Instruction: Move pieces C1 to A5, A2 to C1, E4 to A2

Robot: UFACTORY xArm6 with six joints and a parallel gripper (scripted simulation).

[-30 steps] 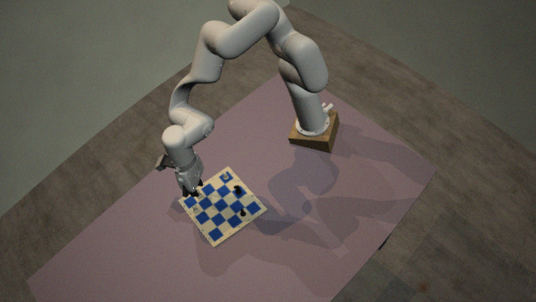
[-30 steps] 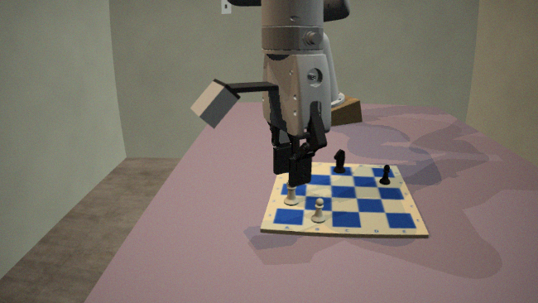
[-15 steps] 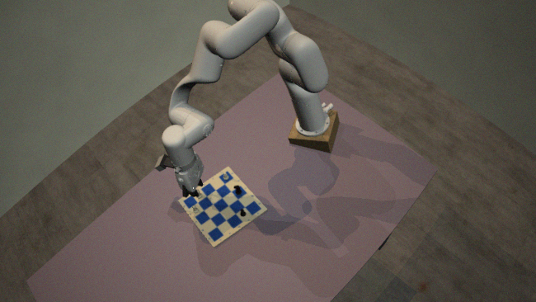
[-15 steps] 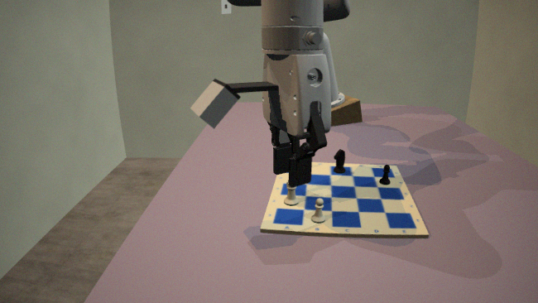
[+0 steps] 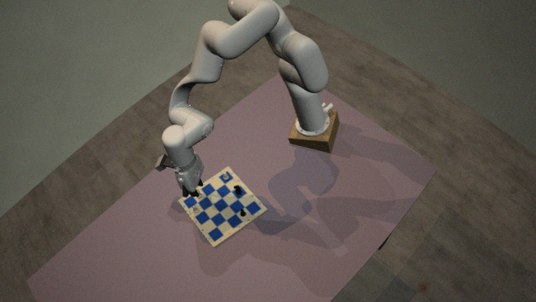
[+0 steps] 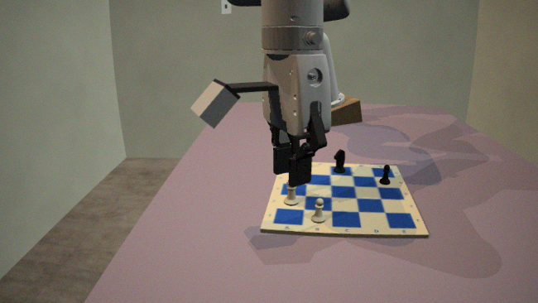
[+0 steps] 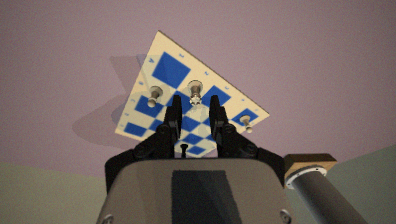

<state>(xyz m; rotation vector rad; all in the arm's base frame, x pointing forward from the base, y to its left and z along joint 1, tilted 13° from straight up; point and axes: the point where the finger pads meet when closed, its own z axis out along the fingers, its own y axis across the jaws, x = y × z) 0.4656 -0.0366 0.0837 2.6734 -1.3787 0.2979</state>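
The white rook lies 4 cm below my hand. Also, from my hand: black pawn: 7 cm behind, 15 cm to the left, 4 cm below; chessboard: 4 cm behind, 8 cm to the left, 6 cm below; black knight: 11 cm behind, 7 cm to the left, 4 cm below.
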